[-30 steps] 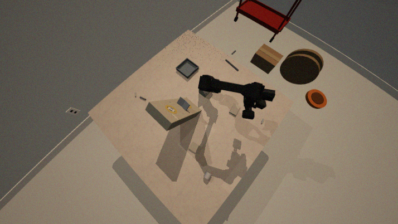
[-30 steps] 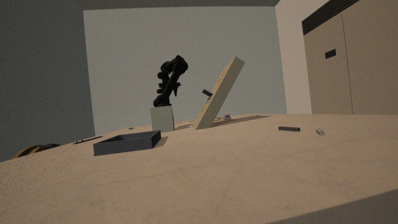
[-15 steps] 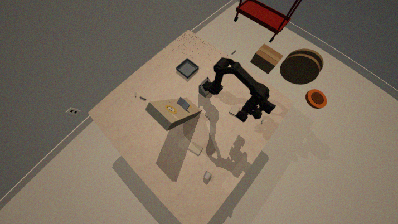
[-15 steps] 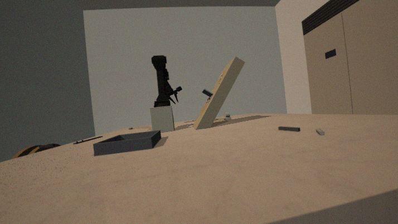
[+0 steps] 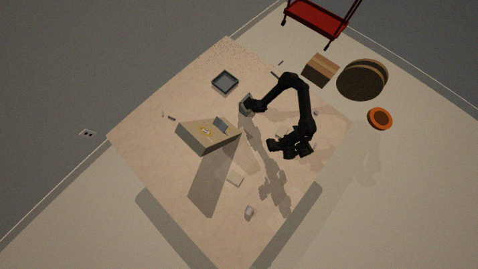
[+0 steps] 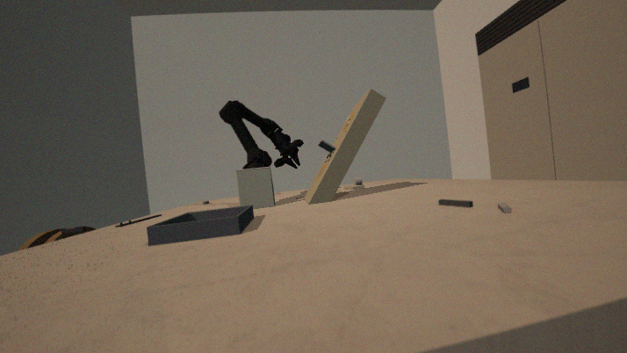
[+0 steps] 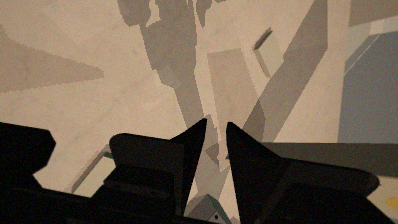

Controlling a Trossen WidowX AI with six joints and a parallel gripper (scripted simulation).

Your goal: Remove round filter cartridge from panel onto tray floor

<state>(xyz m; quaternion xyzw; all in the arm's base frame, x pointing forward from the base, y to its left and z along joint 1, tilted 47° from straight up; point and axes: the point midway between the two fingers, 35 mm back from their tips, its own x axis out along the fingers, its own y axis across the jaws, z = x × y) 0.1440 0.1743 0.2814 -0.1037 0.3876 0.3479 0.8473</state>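
My gripper tip is now 310 mm to the left of the round filter cartridge, 200 mm short of it and 120 mm below it. Also, from my gripper tip: grey flap: 310 mm to the right, 100 mm ahead, 30 mm above; then grey tray: 600 mm to the right, 210 mm behind, 120 mm below; then beige service panel: 310 mm to the right, 150 mm ahead, 50 mm above.
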